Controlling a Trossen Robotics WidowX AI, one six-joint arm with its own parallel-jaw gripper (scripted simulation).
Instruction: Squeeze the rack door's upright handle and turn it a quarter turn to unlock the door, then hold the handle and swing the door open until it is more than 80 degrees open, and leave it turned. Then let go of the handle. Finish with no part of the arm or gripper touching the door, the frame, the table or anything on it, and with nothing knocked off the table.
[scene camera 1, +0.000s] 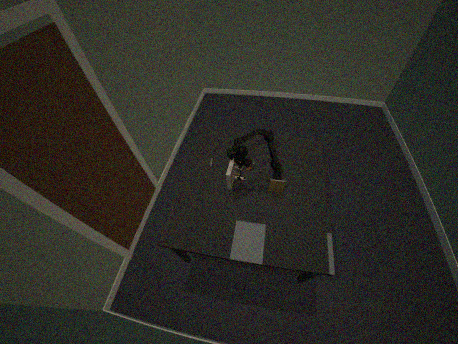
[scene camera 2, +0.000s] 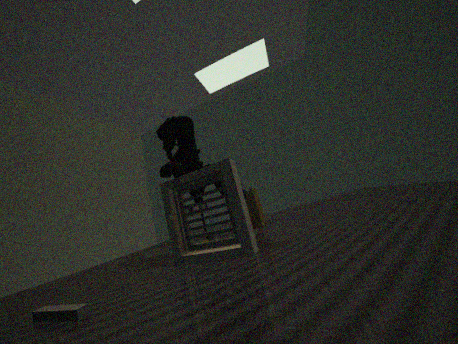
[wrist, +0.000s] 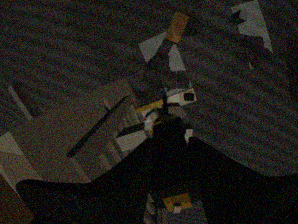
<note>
In view: my gripper (scene camera 2: 197, 197) and a rack (wrist: 41, 145).
My gripper is seen too in the wrist view (wrist: 170, 142).
</note>
